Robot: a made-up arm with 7 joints.
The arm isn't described. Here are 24 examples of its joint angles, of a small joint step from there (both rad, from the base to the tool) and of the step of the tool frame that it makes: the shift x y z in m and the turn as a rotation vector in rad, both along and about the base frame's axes.
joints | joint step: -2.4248 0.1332 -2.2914 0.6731 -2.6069 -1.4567 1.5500 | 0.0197 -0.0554 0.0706 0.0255 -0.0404 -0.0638 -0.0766
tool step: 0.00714 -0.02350 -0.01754 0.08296 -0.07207 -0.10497
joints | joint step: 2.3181 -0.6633 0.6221 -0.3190 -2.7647 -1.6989 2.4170 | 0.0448 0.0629 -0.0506 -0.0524 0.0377 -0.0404 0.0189
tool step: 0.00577 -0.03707 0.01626 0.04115 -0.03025 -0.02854
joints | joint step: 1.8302 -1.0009 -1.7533 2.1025 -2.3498 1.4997 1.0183 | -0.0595 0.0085 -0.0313 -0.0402 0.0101 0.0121 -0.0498
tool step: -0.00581 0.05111 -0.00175 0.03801 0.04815 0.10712
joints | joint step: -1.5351 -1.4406 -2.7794 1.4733 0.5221 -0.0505 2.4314 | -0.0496 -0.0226 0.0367 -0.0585 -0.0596 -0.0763 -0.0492
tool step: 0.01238 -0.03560 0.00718 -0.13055 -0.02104 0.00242
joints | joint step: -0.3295 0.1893 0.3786 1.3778 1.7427 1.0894 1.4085 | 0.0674 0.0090 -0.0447 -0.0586 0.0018 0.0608 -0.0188
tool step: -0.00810 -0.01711 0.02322 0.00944 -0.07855 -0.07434
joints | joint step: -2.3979 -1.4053 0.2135 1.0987 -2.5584 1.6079 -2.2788 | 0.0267 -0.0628 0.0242 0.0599 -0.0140 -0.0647 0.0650
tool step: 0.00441 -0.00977 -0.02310 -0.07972 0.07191 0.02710
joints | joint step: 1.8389 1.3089 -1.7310 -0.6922 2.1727 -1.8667 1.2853 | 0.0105 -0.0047 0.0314 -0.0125 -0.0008 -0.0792 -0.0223
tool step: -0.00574 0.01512 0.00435 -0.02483 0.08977 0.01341
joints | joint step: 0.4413 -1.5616 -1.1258 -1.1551 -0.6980 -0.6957 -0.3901 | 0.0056 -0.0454 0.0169 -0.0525 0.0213 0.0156 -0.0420
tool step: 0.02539 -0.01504 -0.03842 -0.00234 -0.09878 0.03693
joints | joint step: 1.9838 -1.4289 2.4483 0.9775 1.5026 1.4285 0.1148 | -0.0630 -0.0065 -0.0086 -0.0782 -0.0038 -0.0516 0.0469
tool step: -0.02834 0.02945 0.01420 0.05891 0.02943 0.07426
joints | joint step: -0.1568 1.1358 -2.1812 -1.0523 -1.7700 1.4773 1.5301 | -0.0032 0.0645 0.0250 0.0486 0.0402 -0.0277 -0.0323
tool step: 0.02278 0.01072 -0.01436 -0.06786 0.04154 0.07999
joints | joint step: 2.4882 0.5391 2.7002 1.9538 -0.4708 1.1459 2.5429 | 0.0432 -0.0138 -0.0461 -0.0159 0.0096 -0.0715 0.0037
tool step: 0.00363 0.01296 0.00249 0.04308 -0.05314 -0.01445
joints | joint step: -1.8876 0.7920 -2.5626 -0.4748 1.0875 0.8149 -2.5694 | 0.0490 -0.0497 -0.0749 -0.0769 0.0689 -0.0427 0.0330
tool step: 0.03846 0.00300 -0.00084 -0.01620 0.00087 -0.09492
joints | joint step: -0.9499 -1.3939 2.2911 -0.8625 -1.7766 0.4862 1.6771 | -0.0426 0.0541 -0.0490 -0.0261 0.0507 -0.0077 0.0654
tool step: 0.01588 0.01001 0.02137 -0.02096 0.00226 -0.05814
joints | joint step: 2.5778 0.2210 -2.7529 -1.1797 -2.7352 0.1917 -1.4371 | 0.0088 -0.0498 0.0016 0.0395 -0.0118 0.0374 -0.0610
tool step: 0.01801 0.01377 0.04399 -0.10243 0.03959 -0.01899
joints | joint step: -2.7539 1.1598 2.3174 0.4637 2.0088 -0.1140 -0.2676 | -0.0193 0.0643 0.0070 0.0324 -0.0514 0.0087 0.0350
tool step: -0.02409 0.00525 -0.03730 -0.02110 -0.03164 0.01226
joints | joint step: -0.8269 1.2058 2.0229 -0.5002 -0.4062 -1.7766 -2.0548 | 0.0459 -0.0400 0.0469 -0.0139 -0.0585 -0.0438 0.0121
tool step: 0.02210 -0.02182 0.01623 0.01266 -0.00698 0.00018
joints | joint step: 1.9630 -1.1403 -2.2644 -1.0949 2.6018 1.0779 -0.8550 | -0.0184 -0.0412 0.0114 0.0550 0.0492 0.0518 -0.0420
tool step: 0.00977 0.03719 -0.01570 -0.02649 -0.01775 -0.00183
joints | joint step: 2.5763 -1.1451 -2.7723 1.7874 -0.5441 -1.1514 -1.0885 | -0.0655 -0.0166 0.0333 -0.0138 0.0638 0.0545 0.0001
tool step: -0.00098 0.02242 -0.00341 -0.04786 0.05127 0.10448
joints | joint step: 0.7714 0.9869 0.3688 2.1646 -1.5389 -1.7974 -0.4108 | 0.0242 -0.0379 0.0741 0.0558 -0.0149 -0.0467 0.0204
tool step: -0.04006 0.00933 0.02885 -0.04003 0.08929 -0.11017
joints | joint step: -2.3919 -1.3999 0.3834 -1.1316 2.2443 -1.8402 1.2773 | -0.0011 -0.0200 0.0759 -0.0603 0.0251 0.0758 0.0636
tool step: -0.03336 -0.00750 -0.01521 0.07628 0.16074 -0.05631
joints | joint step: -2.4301 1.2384 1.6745 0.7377 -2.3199 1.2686 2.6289 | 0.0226 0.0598 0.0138 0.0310 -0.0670 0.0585 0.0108
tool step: 0.01523 0.01622 -0.03886 -0.06432 -0.00052 0.01291
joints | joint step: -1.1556 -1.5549 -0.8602 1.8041 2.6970 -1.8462 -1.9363 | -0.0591 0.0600 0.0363 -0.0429 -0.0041 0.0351 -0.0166
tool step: 0.01172 -0.01878 0.03072 0.01588 0.06620 0.10224
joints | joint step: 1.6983 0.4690 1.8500 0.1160 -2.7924 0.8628 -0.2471 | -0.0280 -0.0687 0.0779 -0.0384 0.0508 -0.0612 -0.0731
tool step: 0.02699 0.04137 0.02235 -0.05472 -0.00245 -0.06062
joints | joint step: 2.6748 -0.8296 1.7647 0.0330 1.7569 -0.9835 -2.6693 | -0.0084 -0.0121 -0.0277 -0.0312 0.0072 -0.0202 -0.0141
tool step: 0.00575 -0.00638 -0.00444 0.02989 0.00619 0.01833
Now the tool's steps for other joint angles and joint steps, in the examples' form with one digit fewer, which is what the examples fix.
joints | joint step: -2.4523 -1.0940 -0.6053 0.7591 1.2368 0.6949 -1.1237 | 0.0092 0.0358 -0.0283 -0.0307 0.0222 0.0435 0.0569
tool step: -0.0094 0.0030 0.0094 -0.0403 -0.0157 -0.0535
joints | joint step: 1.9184 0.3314 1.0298 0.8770 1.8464 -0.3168 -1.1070 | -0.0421 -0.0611 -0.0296 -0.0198 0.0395 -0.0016 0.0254
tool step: 0.0297 0.0033 0.0285 -0.0142 0.0577 0.0486
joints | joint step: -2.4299 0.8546 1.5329 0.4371 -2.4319 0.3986 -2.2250 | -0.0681 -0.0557 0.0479 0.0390 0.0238 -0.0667 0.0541
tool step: 0.0109 -0.0331 0.0372 0.0866 0.0256 -0.0834
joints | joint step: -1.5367 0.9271 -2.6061 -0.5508 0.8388 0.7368 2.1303 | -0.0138 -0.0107 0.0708 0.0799 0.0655 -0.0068 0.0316
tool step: -0.0182 -0.0082 0.0440 0.0686 -0.1712 -0.0238
